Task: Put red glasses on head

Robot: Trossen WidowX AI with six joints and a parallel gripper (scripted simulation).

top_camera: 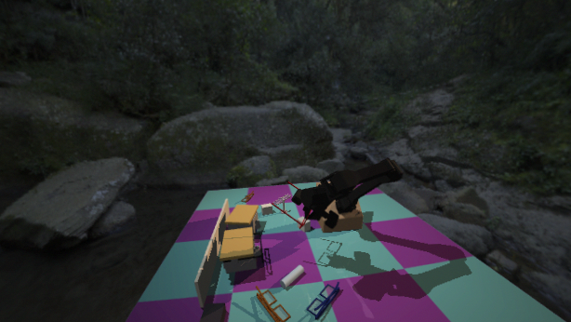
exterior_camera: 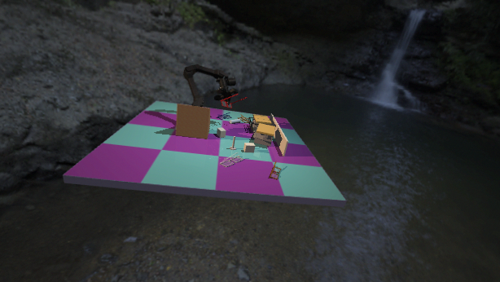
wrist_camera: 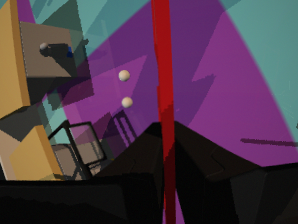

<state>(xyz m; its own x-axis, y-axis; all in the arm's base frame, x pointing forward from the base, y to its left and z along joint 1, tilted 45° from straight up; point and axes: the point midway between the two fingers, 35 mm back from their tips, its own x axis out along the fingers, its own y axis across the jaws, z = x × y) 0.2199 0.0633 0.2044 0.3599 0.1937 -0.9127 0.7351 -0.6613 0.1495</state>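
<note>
Right now my gripper tip is 30 mm short of the red glasses, 40 mm to the left of it and 50 mm below it. Also, from my gripper tip: tall pale board 390 mm ahead, 120 mm to the right, 120 mm below.
</note>
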